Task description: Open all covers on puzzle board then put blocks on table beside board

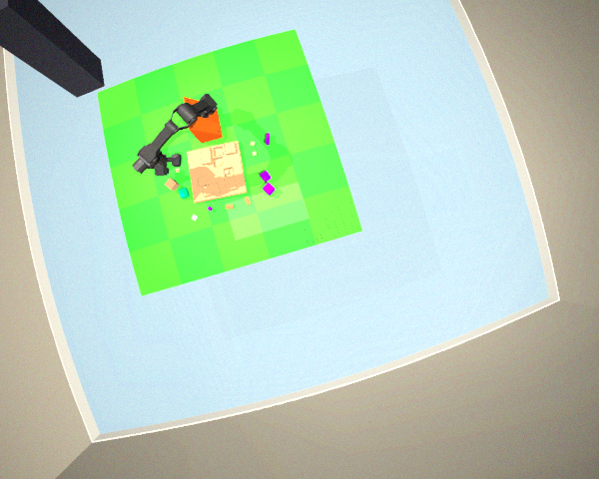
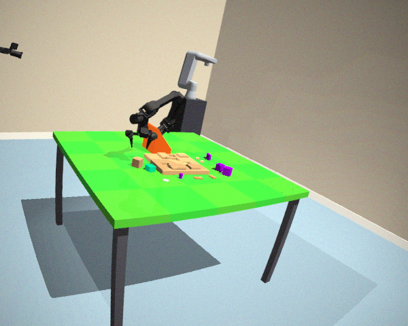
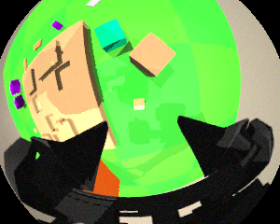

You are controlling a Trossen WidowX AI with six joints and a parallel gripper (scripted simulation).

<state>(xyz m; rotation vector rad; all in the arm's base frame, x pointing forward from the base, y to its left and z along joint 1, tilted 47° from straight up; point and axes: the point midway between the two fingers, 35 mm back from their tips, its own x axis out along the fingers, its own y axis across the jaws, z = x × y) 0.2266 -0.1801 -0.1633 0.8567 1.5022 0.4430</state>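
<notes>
My gripper tip is now 240 mm to the right of the tan puzzle board, 80 mm short of it and 60 mm above it. The rest, counted from my gripper tip: teal block 140 mm ahead, 60 mm below, 10 mm to the left; then purple stick 540 mm to the left, 60 mm below, 10 mm behind; then tan cube 80 mm ahead, 50 mm below, 40 mm to the right.
</notes>
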